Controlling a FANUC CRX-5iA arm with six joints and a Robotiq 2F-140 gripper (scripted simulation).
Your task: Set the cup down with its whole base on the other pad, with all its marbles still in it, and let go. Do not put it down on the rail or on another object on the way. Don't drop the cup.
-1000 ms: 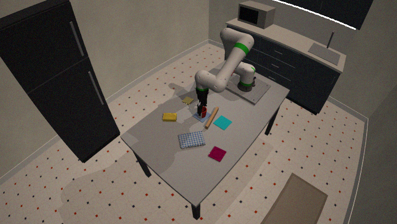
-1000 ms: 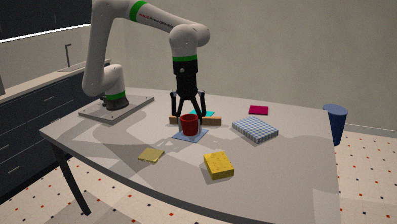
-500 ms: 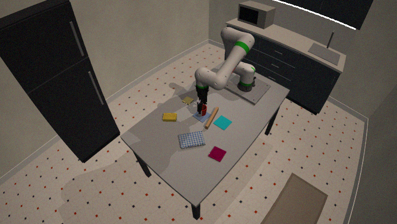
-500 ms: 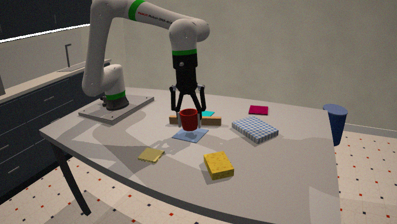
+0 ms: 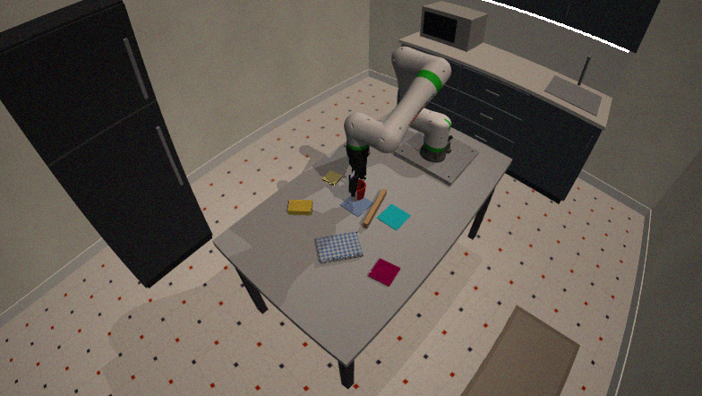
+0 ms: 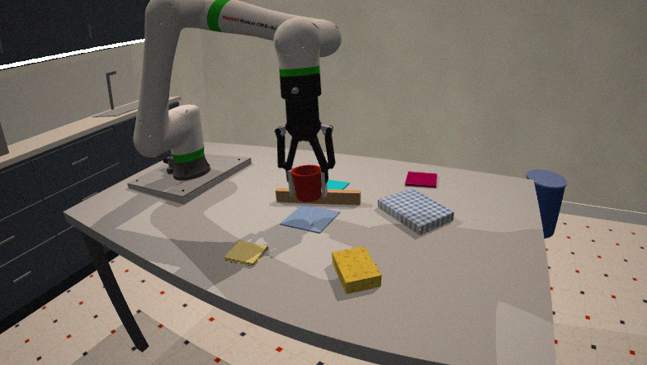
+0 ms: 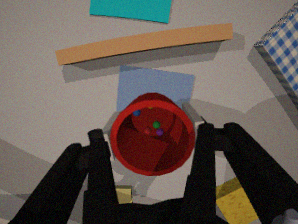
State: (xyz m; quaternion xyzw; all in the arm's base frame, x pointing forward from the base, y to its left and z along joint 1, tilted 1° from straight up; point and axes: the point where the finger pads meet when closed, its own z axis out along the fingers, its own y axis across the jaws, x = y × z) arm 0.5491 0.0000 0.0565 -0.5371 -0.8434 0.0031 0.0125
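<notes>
The red cup lies 20 mm below my hand. The rest, counted from my hand: blue-checked block: 230 mm ahead, 150 mm to the left, 80 mm below; wooden rail: 40 mm behind, 80 mm to the left, 90 mm below; blue marble: 20 mm behind, 20 mm below.
</notes>
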